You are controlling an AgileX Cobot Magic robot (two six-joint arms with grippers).
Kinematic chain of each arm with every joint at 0, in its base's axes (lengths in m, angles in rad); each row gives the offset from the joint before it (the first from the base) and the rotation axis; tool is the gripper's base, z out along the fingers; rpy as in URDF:
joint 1: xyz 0 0 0.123 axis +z
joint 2: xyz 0 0 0 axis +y
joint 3: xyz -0.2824 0 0.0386 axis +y
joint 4: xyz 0.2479 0 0.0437 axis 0.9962 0 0.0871
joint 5: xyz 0 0 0 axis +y
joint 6: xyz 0.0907 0 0.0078 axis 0.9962 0 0.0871
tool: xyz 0 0 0 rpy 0 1.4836 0
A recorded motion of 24 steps. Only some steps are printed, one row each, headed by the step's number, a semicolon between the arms.
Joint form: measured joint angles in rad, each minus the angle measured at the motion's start. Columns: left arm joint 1, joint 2, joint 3, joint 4, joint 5, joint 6; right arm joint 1, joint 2, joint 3, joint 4, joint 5, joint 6.
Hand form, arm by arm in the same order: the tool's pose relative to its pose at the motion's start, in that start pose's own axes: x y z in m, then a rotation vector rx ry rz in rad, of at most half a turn. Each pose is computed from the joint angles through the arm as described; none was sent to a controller.
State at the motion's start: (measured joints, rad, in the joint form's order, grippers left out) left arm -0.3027 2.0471 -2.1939 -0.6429 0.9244 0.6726; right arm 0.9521 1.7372 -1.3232 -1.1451 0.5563 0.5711
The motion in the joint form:
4: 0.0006 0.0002 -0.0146 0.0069 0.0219 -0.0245; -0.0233 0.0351 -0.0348 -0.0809 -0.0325 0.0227
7: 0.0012 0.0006 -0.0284 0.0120 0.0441 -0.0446; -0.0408 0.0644 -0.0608 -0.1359 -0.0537 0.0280
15: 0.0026 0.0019 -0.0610 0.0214 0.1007 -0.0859; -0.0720 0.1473 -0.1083 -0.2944 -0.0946 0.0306
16: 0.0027 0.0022 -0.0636 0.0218 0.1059 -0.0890; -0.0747 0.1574 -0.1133 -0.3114 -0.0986 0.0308
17: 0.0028 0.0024 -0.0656 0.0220 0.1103 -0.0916; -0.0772 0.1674 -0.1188 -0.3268 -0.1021 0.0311
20: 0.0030 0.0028 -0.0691 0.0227 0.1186 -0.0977; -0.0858 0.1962 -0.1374 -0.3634 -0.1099 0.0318
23: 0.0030 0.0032 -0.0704 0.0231 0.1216 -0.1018; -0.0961 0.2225 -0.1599 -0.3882 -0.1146 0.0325
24: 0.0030 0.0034 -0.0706 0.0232 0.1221 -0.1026; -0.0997 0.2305 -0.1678 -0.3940 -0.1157 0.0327
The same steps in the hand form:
4: -0.0017 -0.0010 -0.0026 0.0055 0.0084 -0.0138; -0.0042 -0.0059 0.0121 0.0307 -0.0345 -0.0361
7: -0.0031 -0.0022 -0.0050 0.0121 0.0173 -0.0248; -0.0061 -0.0094 0.0222 0.0500 -0.0525 -0.0728
15: -0.0060 -0.0051 -0.0106 0.0305 0.0415 -0.0463; -0.0056 -0.0082 0.0501 0.0857 -0.0785 -0.2142
16: -0.0061 -0.0053 -0.0110 0.0326 0.0441 -0.0481; -0.0053 -0.0075 0.0534 0.0880 -0.0804 -0.2305
17: -0.0062 -0.0056 -0.0113 0.0344 0.0463 -0.0497; -0.0051 -0.0067 0.0566 0.0901 -0.0820 -0.2451
20: -0.0063 -0.0060 -0.0119 0.0377 0.0509 -0.0540; -0.0043 -0.0055 0.0659 0.0967 -0.0837 -0.2785
23: -0.0062 -0.0061 -0.0119 0.0388 0.0529 -0.0575; -0.0037 -0.0061 0.0745 0.1054 -0.0832 -0.2977
24: -0.0062 -0.0061 -0.0119 0.0390 0.0534 -0.0582; -0.0035 -0.0067 0.0771 0.1084 -0.0827 -0.3013

